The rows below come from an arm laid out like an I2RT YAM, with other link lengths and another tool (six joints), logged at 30 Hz.
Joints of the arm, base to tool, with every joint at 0 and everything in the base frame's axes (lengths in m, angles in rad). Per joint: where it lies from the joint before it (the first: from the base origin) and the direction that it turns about. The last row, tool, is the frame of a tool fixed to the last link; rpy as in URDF.
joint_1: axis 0 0 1 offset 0 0 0.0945
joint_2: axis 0 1 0 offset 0.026 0.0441 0.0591
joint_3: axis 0 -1 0 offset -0.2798 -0.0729 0
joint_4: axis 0 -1 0 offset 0.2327 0.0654 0.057
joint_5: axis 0 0 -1 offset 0.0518 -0.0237 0.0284
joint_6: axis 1 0 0 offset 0.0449 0 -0.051
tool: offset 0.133 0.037 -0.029 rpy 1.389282 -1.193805 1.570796
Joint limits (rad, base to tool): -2.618..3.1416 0..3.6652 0..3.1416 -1.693..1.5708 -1.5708..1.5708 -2.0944..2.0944
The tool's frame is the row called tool.
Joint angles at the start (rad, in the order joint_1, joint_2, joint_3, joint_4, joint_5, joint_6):
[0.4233, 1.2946, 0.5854, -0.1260, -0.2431, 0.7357]
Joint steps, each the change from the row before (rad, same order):
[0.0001, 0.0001, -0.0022, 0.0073, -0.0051, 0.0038]
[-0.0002, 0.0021, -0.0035, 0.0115, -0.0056, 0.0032]
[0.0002, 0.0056, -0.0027, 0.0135, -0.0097, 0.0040]
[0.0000, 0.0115, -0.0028, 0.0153, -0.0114, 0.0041]
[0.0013, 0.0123, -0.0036, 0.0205, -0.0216, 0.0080]
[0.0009, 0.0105, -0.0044, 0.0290, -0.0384, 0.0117]
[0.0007, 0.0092, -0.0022, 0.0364, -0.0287, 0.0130]
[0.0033, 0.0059, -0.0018, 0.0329, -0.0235, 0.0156]
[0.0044, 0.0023, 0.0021, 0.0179, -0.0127, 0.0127]
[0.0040, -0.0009, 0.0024, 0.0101, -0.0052, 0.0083]
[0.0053, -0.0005, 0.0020, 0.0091, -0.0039, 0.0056]
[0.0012, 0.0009, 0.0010, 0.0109, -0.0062, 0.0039]
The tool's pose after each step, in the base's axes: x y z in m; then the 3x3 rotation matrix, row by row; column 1 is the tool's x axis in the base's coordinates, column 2 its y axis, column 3 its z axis. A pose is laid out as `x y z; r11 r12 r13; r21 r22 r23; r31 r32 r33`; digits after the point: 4 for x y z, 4 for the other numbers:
0.2249 0.2133 0.1441; 0.8240 0.1811 0.5369; -0.0057 -0.9448 0.3275; 0.5666 -0.2729 -0.7775
0.2252 0.2143 0.1443; 0.8228 0.1829 0.5381; -0.0090 -0.9424 0.3342; 0.5683 -0.2799 -0.7738
0.2254 0.2162 0.1444; 0.8230 0.1866 0.5366; -0.0118 -0.9387 0.3446; 0.5680 -0.2899 -0.7703
0.2257 0.2183 0.1433; 0.8256 0.1899 0.5313; -0.0134 -0.9348 0.3549; 0.5641 -0.3001 -0.7693
0.2250 0.2221 0.1432; 0.8294 0.1976 0.5225; -0.0160 -0.9265 0.3758; 0.5584 -0.3201 -0.7653
0.2234 0.2281 0.1457; 0.8326 0.2138 0.5110; -0.0202 -0.9102 0.4137; 0.5535 -0.3547 -0.7535
0.2245 0.2335 0.1498; 0.8292 0.2274 0.5107; -0.0293 -0.8946 0.4459; 0.5583 -0.3847 -0.7351
0.2252 0.2387 0.1542; 0.8258 0.2391 0.5108; -0.0390 -0.8793 0.4747; 0.5626 -0.4119 -0.7168
0.2257 0.2424 0.1580; 0.8235 0.2461 0.5111; -0.0460 -0.8690 0.4926; 0.5654 -0.4292 -0.7044
0.2261 0.2447 0.1612; 0.8206 0.2509 0.5134; -0.0508 -0.8629 0.5029; 0.5692 -0.4388 -0.6954
0.2261 0.2471 0.1637; 0.8176 0.2576 0.5149; -0.0524 -0.8573 0.5122; 0.5734 -0.4458 -0.6874
0.2267 0.2487 0.1659; 0.8146 0.2633 0.5169; -0.0553 -0.8518 0.5210; 0.5774 -0.4529 -0.6793

